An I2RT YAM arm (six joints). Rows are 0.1 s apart.
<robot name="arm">
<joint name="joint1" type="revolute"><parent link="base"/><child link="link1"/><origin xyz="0 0 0.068"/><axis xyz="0 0 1"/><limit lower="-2.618" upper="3.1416"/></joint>
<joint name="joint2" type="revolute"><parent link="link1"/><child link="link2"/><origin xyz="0.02 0.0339 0.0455"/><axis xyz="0 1 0"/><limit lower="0" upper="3.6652"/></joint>
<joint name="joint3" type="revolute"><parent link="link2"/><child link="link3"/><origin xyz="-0.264 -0.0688 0"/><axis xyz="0 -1 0"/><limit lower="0" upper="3.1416"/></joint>
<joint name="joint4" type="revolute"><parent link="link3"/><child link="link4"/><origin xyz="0.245 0.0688 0.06"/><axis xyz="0 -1 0"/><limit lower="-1.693" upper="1.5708"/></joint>
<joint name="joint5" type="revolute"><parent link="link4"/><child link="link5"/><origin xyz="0.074 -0.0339 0.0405"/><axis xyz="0 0 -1"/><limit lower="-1.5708" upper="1.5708"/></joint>
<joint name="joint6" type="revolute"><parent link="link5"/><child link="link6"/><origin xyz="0.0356 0 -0.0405"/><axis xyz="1 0 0"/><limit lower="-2.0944" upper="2.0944"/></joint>
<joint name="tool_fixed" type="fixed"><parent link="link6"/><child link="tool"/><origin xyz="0 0 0" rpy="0 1.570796 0"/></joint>
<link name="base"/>
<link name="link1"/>
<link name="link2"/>
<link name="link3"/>
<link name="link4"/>
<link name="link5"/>
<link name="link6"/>
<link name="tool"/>
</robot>
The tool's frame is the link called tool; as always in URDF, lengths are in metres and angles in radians.
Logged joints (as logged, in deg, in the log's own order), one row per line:
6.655, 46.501, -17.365, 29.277, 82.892, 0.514
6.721, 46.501, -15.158, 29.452, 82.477, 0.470
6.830, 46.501, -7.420, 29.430, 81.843, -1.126
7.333, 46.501, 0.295, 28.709, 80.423, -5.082
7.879, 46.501, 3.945, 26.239, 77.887, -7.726
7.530, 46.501, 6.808, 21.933, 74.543, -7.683
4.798, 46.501, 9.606, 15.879, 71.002, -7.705
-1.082, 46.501, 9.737, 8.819, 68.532, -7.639
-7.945, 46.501, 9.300, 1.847, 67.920, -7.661
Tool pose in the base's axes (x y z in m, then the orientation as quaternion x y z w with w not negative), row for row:
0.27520, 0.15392, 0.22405, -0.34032, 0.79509, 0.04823, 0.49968
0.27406, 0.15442, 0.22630, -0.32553, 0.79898, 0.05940, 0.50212
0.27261, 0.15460, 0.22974, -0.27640, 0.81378, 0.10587, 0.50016
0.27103, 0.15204, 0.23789, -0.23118, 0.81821, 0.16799, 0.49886
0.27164, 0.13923, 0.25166, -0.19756, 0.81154, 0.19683, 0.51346
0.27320, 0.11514, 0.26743, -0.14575, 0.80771, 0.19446, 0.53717
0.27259, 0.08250, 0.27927, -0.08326, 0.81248, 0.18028, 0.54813
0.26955, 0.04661, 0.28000, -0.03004, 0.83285, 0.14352, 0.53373
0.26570, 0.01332, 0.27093, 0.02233, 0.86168, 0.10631, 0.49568
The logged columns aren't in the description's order. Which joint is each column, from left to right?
Columns, left to right: joint4, joint3, joint6, joint1, joint2, joint5.
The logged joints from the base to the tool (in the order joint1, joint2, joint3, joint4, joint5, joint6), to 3 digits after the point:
29.277, 82.892, 46.501, 6.655, 0.514, -17.365
29.452, 82.477, 46.501, 6.721, 0.470, -15.158
29.430, 81.843, 46.501, 6.830, -1.126, -7.420
28.709, 80.423, 46.501, 7.333, -5.082, 0.295
26.239, 77.887, 46.501, 7.879, -7.726, 3.945
21.933, 74.543, 46.501, 7.530, -7.683, 6.808
15.879, 71.002, 46.501, 4.798, -7.705, 9.606
8.819, 68.532, 46.501, -1.082, -7.639, 9.737
1.847, 67.920, 46.501, -7.945, -7.661, 9.300

